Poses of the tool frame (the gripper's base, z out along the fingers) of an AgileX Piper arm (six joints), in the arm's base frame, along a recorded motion.
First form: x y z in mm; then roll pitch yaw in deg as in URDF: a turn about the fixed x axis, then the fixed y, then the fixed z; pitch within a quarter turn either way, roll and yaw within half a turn.
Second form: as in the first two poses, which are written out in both.
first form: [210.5 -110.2 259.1 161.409 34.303 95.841]
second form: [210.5 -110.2 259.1], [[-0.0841 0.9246 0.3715], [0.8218 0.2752 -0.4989], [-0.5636 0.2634 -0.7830]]
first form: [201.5 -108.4 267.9 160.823 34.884 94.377]
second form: [201.5 -108.4 267.9], [[-0.0626 0.9274 0.3688], [0.8179 0.2594 -0.5135], [-0.5719 0.2695 -0.7748]]
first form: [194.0 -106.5 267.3 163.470 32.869 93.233]
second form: [194.0 -106.5 267.3], [[-0.0474 0.9484 0.3134], [0.8386 0.2082 -0.5034], [-0.5427 0.2390 -0.8052]]
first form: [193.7 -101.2 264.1 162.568 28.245 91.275]
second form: [193.7 -101.2 264.1], [[-0.0196 0.9507 0.3095], [0.8807 0.1630 -0.4447], [-0.4732 0.2639 -0.8405]]
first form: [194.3 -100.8 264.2 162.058 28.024 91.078]
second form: [194.3 -100.8 264.2], [[-0.0166 0.9485 0.3164], [0.8826 0.1626 -0.4411], [-0.4698 0.2719 -0.8398]]
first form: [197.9 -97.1 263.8 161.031 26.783 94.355]
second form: [197.9 -97.1 263.8], [[-0.0678 0.9318 0.3565], [0.8901 0.2179 -0.4002], [-0.4506 0.2902 -0.8442]]
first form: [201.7 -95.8 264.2 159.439 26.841 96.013]
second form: [201.7 -95.8 264.2], [[-0.0935 0.9145 0.3936], [0.8874 0.2558 -0.3836], [-0.4515 0.3134 -0.8354]]
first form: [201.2 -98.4 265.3 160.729 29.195 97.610]
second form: [201.2 -98.4 265.3], [[-0.1156 0.9143 0.3881], [0.8653 0.2846 -0.4127], [-0.4878 0.2881 -0.8241]]
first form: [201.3 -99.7 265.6 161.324 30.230 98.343]
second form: [201.3 -99.7 265.6], [[-0.1254 0.9139 0.3860], [0.8549 0.2970 -0.4255], [-0.5035 0.2767 -0.8185]]
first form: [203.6 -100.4 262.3 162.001 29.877 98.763]
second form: [203.6 -100.4 262.3], [[-0.1321 0.9165 0.3776], [0.8570 0.2970 -0.4212], [-0.4981 0.2679 -0.8247]]
